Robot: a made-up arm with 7 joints. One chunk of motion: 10 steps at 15 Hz.
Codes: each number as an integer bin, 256 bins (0 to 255) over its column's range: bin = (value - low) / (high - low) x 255, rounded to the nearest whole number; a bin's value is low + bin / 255 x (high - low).
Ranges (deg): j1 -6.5..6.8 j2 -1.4..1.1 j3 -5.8..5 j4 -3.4..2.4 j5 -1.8..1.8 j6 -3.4..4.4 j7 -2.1..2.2
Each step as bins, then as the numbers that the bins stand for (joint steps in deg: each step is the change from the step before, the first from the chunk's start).
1 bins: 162 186 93 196 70 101 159
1 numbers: 1.949 0.424 -1.861 1.058 -0.812 -0.311 0.581
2 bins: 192 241 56 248 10 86 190
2 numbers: 3.514 0.963 -3.428 2.241 -1.659 -0.769 1.104
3 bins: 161 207 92 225 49 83 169
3 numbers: 1.897 0.629 -1.904 1.718 -1.108 -0.861 0.750
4 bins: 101 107 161 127 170 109 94
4 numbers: -1.232 -0.351 1.019 -0.511 0.600 -0.066 -0.515
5 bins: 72 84 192 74 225 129 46
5 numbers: -2.745 -0.576 2.332 -1.717 1.376 0.546 -1.324
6 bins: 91 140 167 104 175 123 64
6 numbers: -1.754 -0.027 1.273 -1.035 0.671 0.362 -1.021
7 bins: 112 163 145 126 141 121 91
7 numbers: -0.658 0.198 0.341 -0.534 0.191 0.301 -0.565
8 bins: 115 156 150 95 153 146 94
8 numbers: -0.502 0.129 0.553 -1.239 0.360 1.066 -0.515
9 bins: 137 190 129 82 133 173 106
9 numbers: 0.645 0.463 -0.336 -1.535 0.078 1.892 -0.313
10 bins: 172 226 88 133 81 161 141
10 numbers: 2.471 0.816 -2.073 -0.375 -0.656 1.525 0.278
